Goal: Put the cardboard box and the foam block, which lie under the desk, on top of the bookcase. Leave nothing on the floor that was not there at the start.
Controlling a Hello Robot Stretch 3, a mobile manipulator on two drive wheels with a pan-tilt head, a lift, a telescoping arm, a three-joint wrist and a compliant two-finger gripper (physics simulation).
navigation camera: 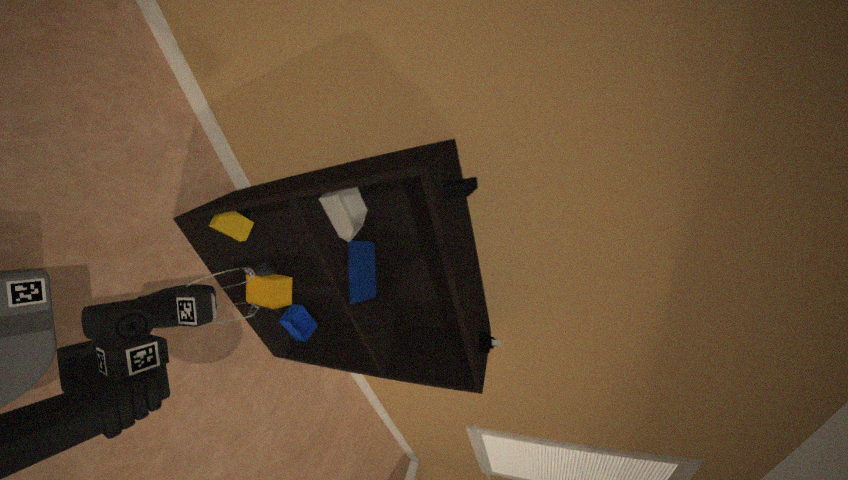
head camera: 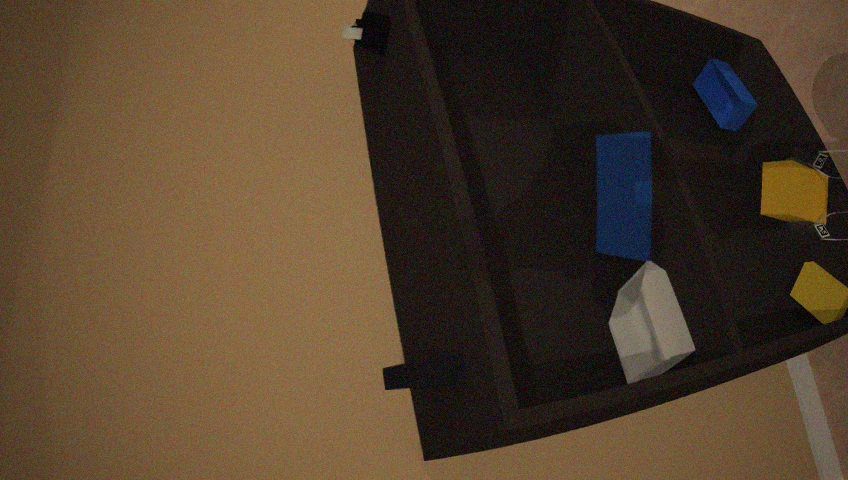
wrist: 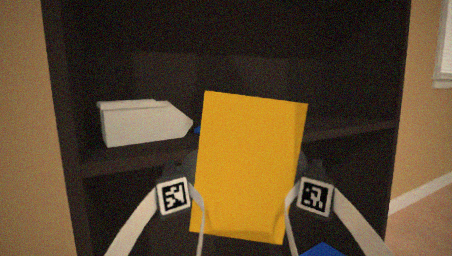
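Places are measured from the robot's base along level axes (x left, y back, z up), in millimetres.
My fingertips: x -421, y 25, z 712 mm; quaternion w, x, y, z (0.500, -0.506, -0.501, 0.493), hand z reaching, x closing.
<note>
Ahead of a thing's pixels: the offset from my fingertips to its top centre. "*": to the spot under its first point.
My gripper (head camera: 821,195) (navigation camera: 251,291) (wrist: 241,165) is shut on an orange-yellow block {dy +1, dx +22, dz +61 mm} (head camera: 791,190) (navigation camera: 270,290) (wrist: 250,160), which looks like the foam block. It holds the block upright and slightly tilted, in front of the dark bookcase {* dy -9, dx -347, dz +349 mm} (head camera: 416,208) (navigation camera: 461,267) (wrist: 62,100). In the wrist view the block overlaps the shelf board between two compartments. The bookcase top is seen edge-on, at the left in the head view and at the right in the navigation view. No brown cardboard box or desk can be made out.
A white object {* dy -196, dx -299, dz -23 mm} (head camera: 648,324) (navigation camera: 345,211) (wrist: 142,122) and a tall blue one {dy +14, dx -379, dz -27 mm} (head camera: 623,196) (navigation camera: 361,271) stand on the middle shelf. A blue block {dy +298, dx -542, dz -536 mm} (head camera: 723,95) (navigation camera: 298,322) and a yellow one {dy -201, dx -258, dz -566 mm} (head camera: 821,294) (navigation camera: 233,226) are lower. Two dark objects {* dy -209, dx -283, dz +403 mm} (head camera: 395,374) {dy +306, dx -538, dz +419 mm} (navigation camera: 484,342) sit at the top.
</note>
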